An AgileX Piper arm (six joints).
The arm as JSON. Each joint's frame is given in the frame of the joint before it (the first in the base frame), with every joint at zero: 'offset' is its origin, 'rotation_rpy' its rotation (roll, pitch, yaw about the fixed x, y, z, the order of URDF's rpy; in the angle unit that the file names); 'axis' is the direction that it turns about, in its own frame. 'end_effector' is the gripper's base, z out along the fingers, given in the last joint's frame.
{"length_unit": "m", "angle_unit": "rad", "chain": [
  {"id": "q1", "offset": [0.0, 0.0, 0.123], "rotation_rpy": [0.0, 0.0, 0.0], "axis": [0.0, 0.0, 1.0]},
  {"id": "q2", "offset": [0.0, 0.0, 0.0], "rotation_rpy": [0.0, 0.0, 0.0], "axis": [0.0, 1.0, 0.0]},
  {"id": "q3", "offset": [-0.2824, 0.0, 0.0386], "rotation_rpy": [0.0, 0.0, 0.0], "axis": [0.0, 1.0, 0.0]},
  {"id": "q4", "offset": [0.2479, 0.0, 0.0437], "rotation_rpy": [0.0, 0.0, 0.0], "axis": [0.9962, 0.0, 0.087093]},
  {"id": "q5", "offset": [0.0, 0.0, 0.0], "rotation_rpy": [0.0, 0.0, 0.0], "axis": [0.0, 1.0, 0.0]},
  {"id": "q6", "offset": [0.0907, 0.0, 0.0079], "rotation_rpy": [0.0, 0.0, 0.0], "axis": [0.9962, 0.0, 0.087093]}
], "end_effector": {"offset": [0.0, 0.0, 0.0], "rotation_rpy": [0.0, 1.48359, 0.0]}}
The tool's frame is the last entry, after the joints.
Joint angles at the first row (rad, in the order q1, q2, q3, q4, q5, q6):
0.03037, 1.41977, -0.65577, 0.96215, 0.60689, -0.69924
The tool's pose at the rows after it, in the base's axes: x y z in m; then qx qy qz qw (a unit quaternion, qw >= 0):
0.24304, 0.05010, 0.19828, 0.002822, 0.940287, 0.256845, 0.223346
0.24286, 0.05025, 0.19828, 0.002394, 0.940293, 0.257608, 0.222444
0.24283, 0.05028, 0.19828, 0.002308, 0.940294, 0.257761, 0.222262
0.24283, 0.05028, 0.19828, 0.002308, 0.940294, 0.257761, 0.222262
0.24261, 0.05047, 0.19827, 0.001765, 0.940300, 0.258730, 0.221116
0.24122, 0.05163, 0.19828, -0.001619, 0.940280, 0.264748, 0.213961
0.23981, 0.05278, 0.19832, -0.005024, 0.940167, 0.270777, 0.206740
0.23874, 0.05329, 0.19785, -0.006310, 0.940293, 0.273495, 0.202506
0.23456, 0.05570, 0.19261, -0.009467, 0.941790, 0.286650, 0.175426
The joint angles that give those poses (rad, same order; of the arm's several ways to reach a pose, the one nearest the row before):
0.03038, 1.41891, -0.65579, 0.96213, 0.60813, -0.69922
0.03039, 1.41888, -0.65578, 0.96213, 0.61065, -0.69920
0.03039, 1.41890, -0.65579, 0.96212, 0.61115, -0.69920
0.03039, 1.41890, -0.65579, 0.96212, 0.61115, -0.69920
0.03039, 1.41892, -0.65578, 0.96217, 0.61432, -0.69925
0.03038, 1.41891, -0.65577, 0.96216, 0.63422, -0.69925
0.03037, 1.41890, -0.65579, 0.96213, 0.65425, -0.69922
0.03038, 1.41890, -0.65376, 0.96217, 0.66334, -0.69926
0.03035, 1.43243, -0.64437, 0.96217, 0.70736, -0.69697

